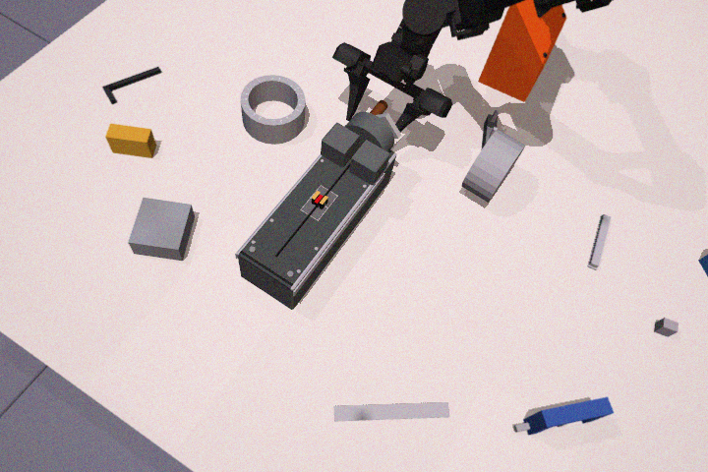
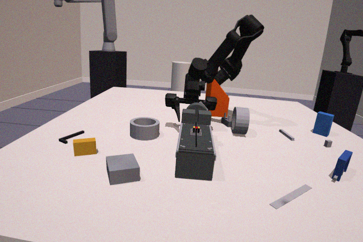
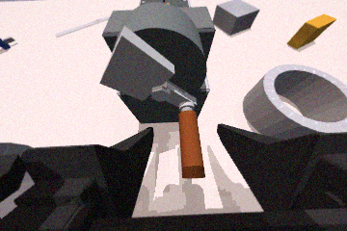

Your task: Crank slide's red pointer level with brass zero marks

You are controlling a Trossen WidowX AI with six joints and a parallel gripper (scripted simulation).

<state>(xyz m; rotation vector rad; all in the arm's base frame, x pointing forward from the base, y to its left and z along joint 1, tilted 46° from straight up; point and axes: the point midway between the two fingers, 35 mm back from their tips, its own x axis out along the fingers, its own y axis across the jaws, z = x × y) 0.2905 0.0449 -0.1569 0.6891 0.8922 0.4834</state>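
The crank handle is 20 mm behind my gripper tip and 20 mm above it. Also, from my gripper tip: red pointer (160 mm ahead, 40 mm to the left, 40 mm above); then grey cube (310 mm ahead, 120 mm to the right, 30 mm below); then yellow block (260 mm to the right, 240 mm ahead, 30 mm below).
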